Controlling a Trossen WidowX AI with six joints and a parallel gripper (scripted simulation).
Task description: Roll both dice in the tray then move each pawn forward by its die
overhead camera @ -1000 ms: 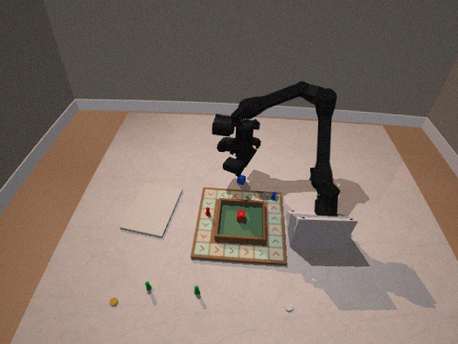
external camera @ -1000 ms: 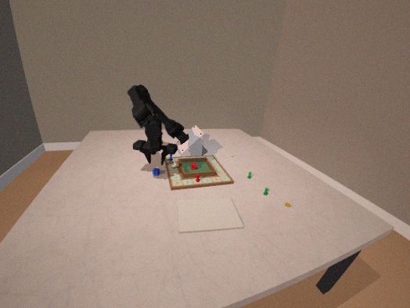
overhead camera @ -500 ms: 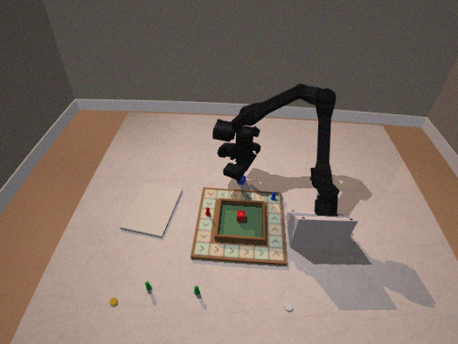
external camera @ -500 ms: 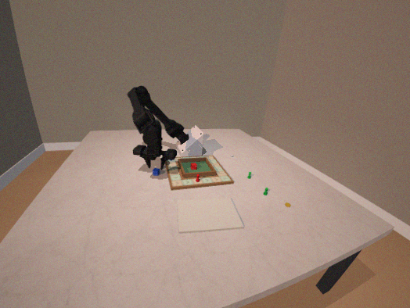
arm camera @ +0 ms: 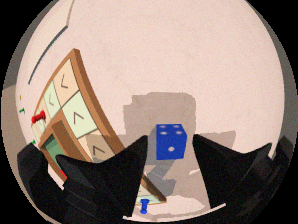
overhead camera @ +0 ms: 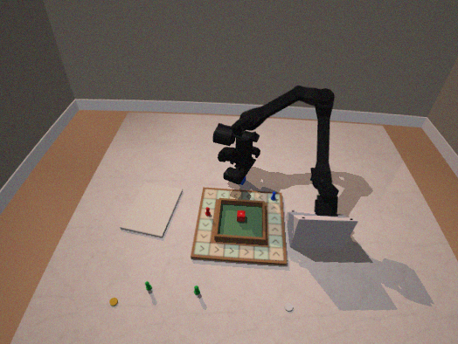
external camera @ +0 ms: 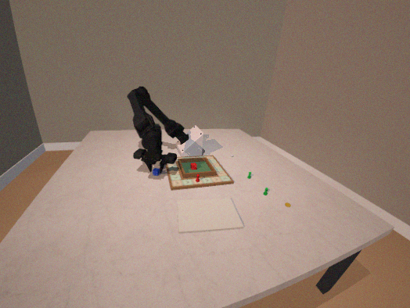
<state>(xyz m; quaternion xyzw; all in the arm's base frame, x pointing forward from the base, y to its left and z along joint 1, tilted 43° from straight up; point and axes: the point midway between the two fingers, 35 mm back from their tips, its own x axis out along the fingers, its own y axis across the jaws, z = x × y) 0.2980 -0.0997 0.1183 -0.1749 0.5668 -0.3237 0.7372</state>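
Right now the red pawn is 19 cm to the left of my gripper tip, 8 cm ahead of it and 2 cm above it. The rest, counted from my gripper tip: blue pawn: 13 cm behind, 7 cm to the left, 2 cm above; then blue die: right at my gripper tip; then red die: 18 cm to the left, 3 cm behind, 2 cm above.
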